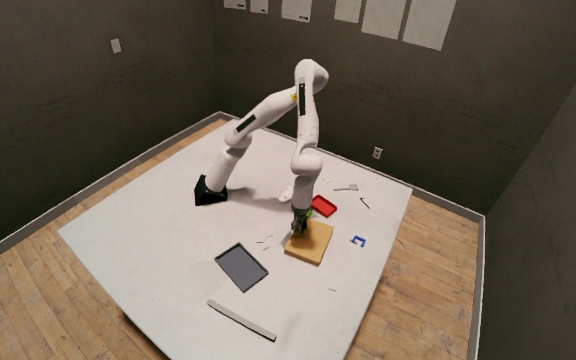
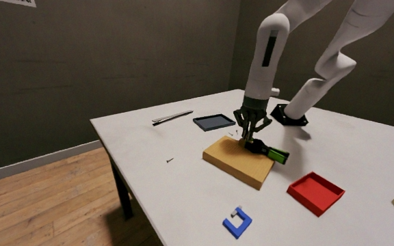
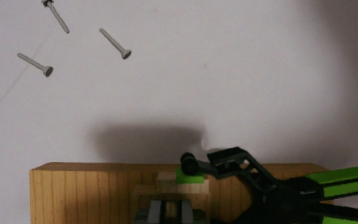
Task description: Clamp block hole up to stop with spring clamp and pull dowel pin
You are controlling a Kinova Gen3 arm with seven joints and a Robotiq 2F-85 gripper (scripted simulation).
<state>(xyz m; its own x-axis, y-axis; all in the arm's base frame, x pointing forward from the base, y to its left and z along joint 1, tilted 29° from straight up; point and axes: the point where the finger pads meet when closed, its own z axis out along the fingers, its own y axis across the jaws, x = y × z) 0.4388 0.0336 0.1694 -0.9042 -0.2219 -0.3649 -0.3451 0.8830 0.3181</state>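
The dowel pin lies 2 cm below my hand. From my hand the other things lie so: grey tray: 26 cm to the right, 7 cm below, 5 cm behind; then red tray: 22 cm to the left, 7 cm below, 4 cm behind; then small wooden block: 4 cm below.
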